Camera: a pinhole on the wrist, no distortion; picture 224 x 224 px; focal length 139.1 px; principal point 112.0 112.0 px. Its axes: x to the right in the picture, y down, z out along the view. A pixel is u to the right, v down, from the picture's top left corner.
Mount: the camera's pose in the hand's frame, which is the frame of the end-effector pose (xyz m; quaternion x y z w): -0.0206 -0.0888 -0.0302 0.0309 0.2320 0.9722 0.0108
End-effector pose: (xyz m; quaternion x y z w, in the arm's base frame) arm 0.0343 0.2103 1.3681 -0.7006 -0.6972 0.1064 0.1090
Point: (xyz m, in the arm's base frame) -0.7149 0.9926 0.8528
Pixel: outside the picture
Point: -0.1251 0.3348 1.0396
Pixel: 67.3 165.8
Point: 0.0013 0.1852 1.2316
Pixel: 124.7 104.2
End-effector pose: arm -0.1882 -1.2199 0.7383 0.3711 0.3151 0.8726 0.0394
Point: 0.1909 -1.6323 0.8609
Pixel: outside the picture
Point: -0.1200 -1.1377 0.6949
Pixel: 169.6 168.0
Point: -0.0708 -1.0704 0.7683
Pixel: 120.8 177.3
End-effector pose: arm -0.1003 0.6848 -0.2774 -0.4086 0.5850 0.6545 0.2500
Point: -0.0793 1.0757 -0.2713
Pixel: 142.0 183.1
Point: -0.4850 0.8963 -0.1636
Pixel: 92.1 46.4
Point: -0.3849 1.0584 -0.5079
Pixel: 32.6 141.6
